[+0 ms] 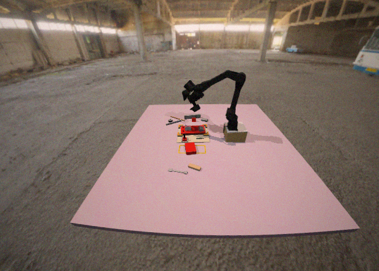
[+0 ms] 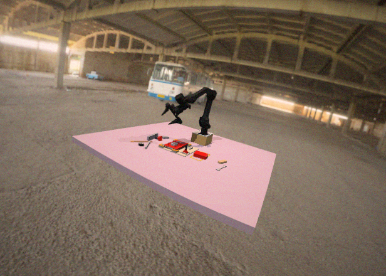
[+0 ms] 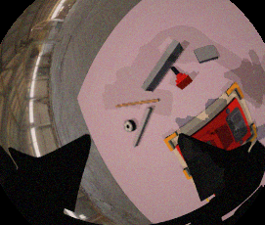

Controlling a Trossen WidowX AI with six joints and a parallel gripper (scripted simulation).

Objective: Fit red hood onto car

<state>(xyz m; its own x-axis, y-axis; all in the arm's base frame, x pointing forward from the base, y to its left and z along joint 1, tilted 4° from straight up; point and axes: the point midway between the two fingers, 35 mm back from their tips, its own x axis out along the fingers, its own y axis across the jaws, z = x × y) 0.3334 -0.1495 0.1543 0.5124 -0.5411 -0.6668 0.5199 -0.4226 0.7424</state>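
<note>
My gripper tip is 6 cm past the red hood, 33 cm to the right of it and 18 cm above it. From my gripper tip the other things lie so: grey wrench: 53 cm to the left, 19 cm below; then wooden block: 10 cm behind, 49 cm to the left, 18 cm below.
</note>
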